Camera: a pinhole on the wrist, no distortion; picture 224 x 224 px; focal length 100.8 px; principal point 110.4 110.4 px. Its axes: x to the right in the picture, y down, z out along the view. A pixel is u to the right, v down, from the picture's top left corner.
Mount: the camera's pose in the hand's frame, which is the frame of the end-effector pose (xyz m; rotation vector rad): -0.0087 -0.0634 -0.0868 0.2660 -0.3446 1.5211
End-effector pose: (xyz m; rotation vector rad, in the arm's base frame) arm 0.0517 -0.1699 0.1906 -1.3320 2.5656 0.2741
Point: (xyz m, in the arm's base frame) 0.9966 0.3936 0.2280
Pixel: outside the picture
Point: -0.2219 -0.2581 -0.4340
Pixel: 201.7 19.2
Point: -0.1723 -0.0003 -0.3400
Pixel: outside the picture
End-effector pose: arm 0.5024 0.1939 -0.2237 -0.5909 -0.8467 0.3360
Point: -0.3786 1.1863 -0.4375
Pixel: outside the picture
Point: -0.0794 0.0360 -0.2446
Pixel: 143.3 201.3
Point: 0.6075 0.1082 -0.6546
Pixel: behind the camera
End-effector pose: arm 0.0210 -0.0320 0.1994 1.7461 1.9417 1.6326
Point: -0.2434 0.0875 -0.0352
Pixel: outside the picture
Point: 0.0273 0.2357 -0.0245
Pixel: 111.6 83.5
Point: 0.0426 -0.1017 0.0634
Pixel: 144.5 217.2
